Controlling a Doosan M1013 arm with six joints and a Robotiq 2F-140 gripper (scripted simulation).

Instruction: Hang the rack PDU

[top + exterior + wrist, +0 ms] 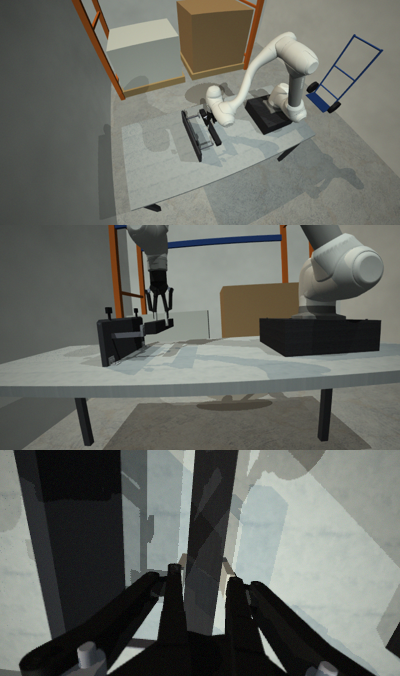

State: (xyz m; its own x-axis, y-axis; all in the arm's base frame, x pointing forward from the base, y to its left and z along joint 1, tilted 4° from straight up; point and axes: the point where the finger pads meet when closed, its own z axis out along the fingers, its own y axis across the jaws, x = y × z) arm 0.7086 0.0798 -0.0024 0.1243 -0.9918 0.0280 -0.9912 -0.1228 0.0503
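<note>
The rack PDU lies 30 mm below my hand and 20 mm ahead of it. The rest, counted from my hand: mounting board 180 mm ahead, 70 mm below, 20 mm to the left.
</note>
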